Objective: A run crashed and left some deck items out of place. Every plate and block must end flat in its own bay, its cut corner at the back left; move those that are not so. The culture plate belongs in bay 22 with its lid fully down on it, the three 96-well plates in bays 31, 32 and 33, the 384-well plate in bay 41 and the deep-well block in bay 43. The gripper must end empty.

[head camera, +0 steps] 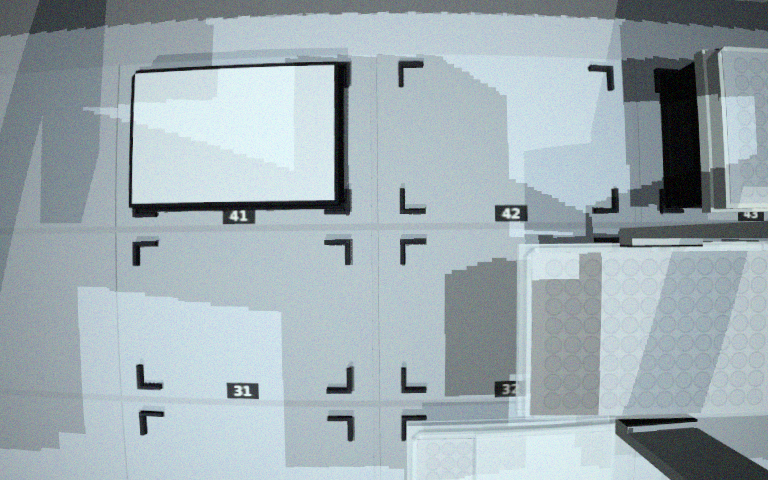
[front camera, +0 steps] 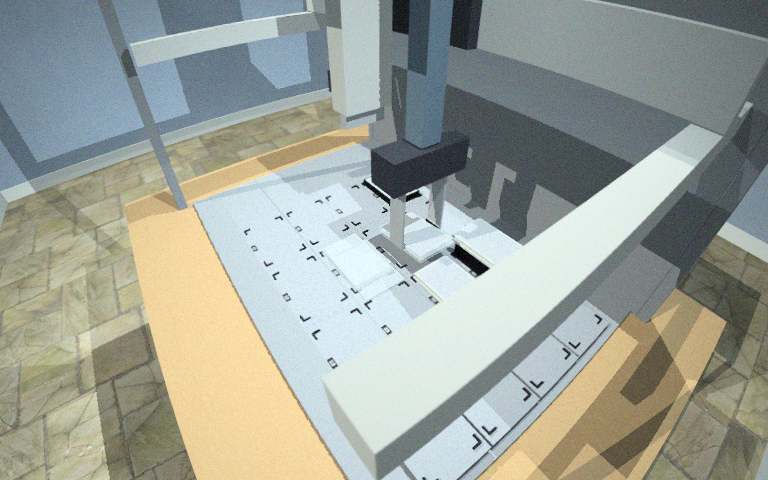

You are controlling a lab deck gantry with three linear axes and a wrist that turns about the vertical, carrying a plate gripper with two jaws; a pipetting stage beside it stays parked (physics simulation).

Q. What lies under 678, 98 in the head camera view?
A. A black deep-well block.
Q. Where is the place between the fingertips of my gripper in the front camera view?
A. At 415, 234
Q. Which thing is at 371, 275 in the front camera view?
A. A clear lid.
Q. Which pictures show my gripper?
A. The head camera view and the front camera view: all of them.
